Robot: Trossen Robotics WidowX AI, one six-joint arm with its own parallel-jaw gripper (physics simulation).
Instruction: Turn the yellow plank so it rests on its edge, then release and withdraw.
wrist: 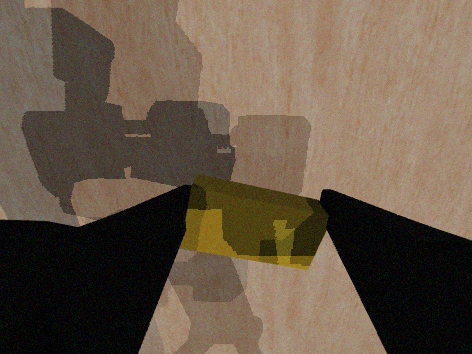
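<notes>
The yellow plank [250, 227] is between the two black fingertips in the lower middle of the wrist view. It slants slightly, its right end lower in the view than its left. Its broad face and a narrower darker side along the top of it show, partly in shadow. My gripper [256, 195] is shut on the plank, with one finger at its left end and the other at its right end. Whether the plank touches the table below cannot be told from this view.
A light wood-grain table top [380, 100] lies beneath. Dark overlapping shadows of the arm and gripper fall across its left and middle parts and below the plank.
</notes>
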